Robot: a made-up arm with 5 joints.
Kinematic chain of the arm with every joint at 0, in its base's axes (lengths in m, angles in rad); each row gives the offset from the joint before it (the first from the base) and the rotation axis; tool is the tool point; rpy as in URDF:
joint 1: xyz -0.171 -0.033 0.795 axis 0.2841 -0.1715 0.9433
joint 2: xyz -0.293 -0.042 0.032 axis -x
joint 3: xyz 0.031 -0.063 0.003 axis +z
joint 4: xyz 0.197 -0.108 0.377 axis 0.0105 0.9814 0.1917
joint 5: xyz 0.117 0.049 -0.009 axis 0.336 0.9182 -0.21
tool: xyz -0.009 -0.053 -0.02 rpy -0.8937 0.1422 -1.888
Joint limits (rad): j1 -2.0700..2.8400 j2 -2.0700..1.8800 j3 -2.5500..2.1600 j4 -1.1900..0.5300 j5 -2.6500..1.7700
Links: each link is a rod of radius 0.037 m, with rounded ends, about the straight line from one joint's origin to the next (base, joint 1, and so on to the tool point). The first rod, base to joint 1, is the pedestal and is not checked.
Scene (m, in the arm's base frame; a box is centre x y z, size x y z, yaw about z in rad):
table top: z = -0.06
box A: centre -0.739 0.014 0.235 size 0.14 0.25 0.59 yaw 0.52
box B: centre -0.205 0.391 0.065 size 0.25 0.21 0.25 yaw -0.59
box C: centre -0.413 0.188 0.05 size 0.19 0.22 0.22 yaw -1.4
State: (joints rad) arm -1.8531 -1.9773 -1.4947 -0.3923 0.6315
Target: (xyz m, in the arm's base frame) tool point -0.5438 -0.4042 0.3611
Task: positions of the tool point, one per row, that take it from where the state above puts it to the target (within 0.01 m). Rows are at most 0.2 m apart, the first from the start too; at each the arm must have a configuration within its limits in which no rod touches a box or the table.
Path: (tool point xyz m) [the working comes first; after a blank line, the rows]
Joints at the target: 0.0536 -1.8659 -1.5945 -0.8645 0.2228
Straight joint move there: touches box A.

1: -0.6674 0.3066 0.5546
2: -0.7656 0.2313 0.6467
3: -0.8363 0.1225 0.7368
4: -0.8722 -0.0065 0.8208
5: -0.8499 -0.1791 0.7808
6: -0.7832 -0.3361 0.7344
7: -0.6780 -0.4663 0.6853
8: -0.6319 -0.4736 0.5625
9: -0.5846 -0.4514 0.4527
10: -0.5438 -0.4042 0.3611

